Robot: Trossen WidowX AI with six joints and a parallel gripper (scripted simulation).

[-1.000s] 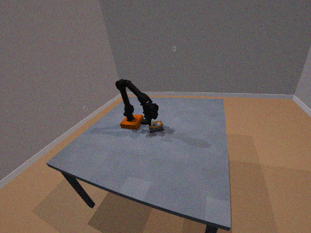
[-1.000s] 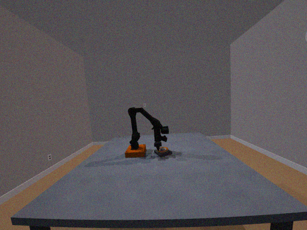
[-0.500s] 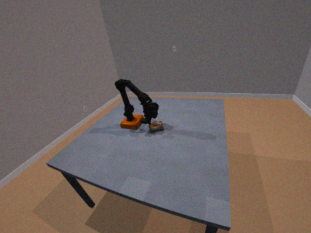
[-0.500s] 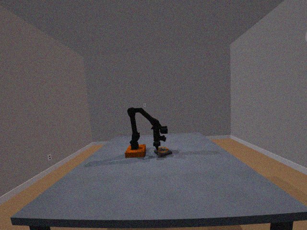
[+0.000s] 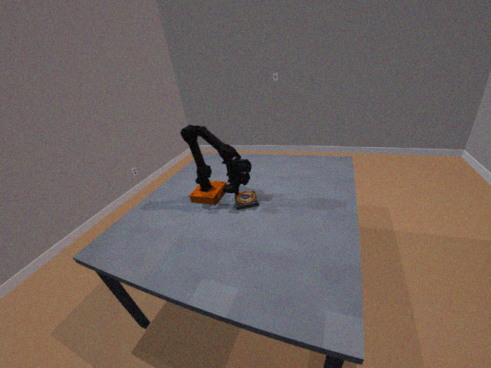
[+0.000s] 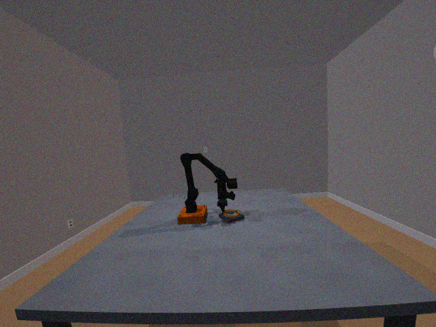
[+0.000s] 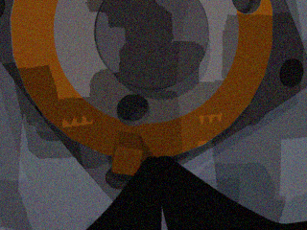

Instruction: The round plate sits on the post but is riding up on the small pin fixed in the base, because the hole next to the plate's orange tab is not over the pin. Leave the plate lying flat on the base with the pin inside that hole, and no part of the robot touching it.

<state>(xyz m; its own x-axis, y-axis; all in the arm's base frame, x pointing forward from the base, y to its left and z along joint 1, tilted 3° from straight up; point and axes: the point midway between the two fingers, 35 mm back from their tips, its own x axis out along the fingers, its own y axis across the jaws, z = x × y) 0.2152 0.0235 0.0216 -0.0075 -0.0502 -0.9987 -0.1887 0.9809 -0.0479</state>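
My gripper tip is now 50 mm short of the small dark square base, 10 mm to the right of it and 20 mm above it.
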